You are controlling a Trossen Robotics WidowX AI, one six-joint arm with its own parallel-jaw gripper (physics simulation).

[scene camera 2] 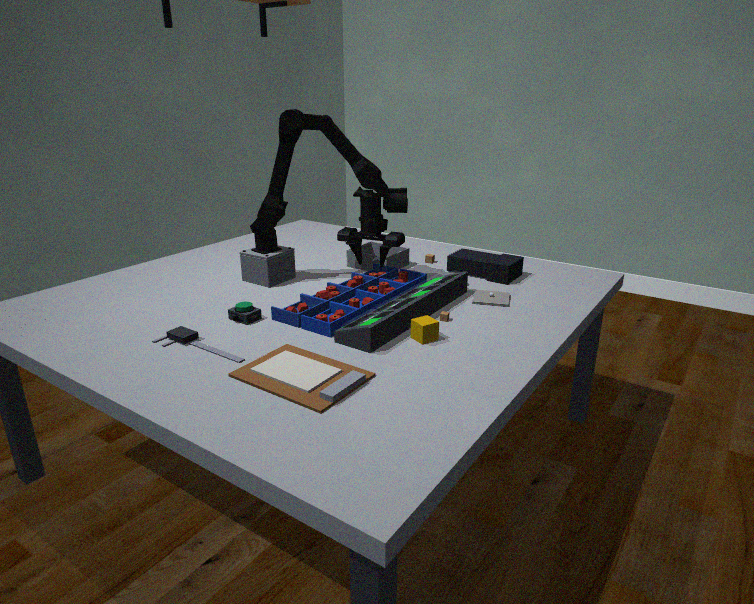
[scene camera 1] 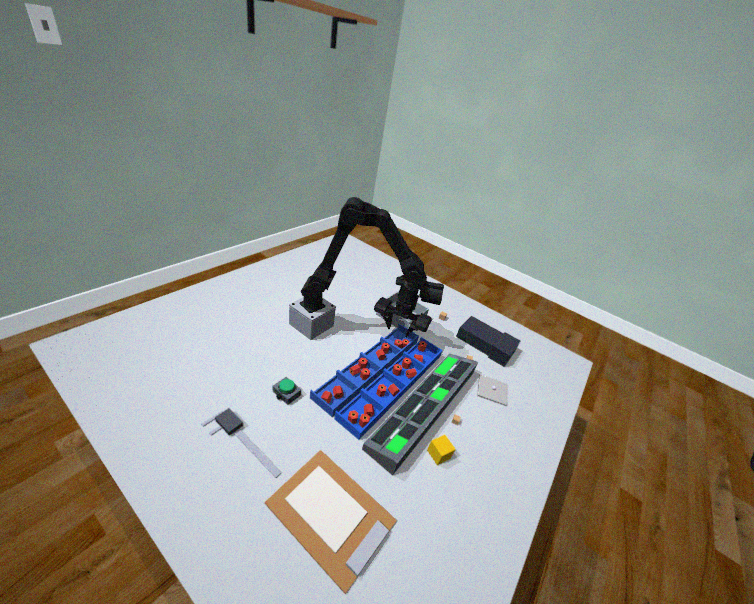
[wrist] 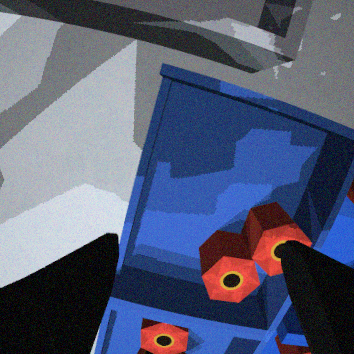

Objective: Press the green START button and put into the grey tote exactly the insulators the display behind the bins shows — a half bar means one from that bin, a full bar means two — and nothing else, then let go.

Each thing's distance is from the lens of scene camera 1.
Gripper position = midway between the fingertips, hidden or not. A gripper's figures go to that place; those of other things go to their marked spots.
gripper [scene camera 1: 397, 332]: 1.18 m
grey tool [scene camera 1: 228, 420]: 0.97 m
